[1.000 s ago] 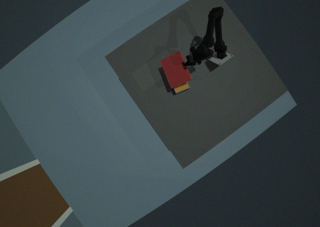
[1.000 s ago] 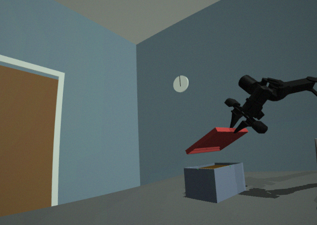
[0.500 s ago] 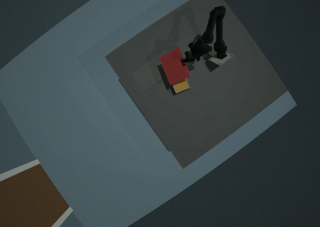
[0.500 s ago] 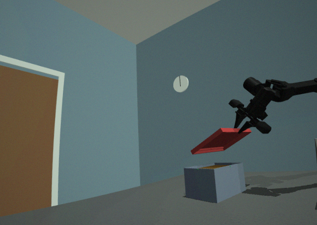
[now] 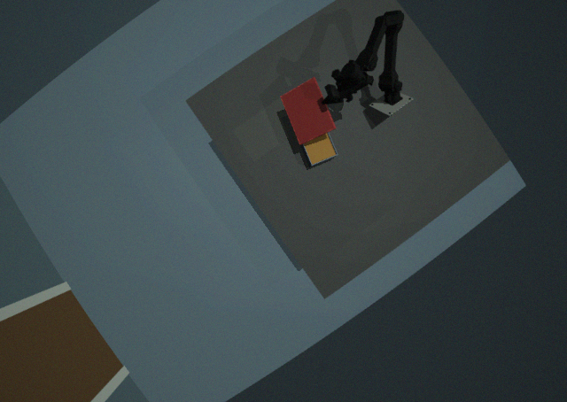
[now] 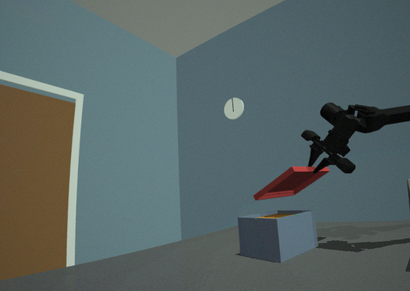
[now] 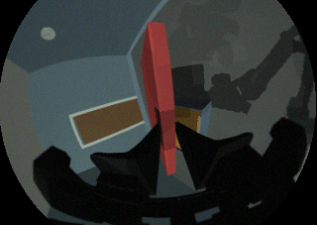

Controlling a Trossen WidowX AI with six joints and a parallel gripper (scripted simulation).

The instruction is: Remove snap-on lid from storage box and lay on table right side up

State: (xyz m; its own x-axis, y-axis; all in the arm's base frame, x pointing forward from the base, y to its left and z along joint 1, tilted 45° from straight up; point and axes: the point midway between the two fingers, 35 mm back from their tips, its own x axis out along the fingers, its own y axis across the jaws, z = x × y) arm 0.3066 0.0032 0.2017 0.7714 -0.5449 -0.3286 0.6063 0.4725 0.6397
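My gripper tip is 70 mm short of the lid, 30 mm above it and 20 mm to the left of it. From my gripper tip the other things lie so: blue-grey storage box 180 mm below, 110 mm to the left, 90 mm ahead.
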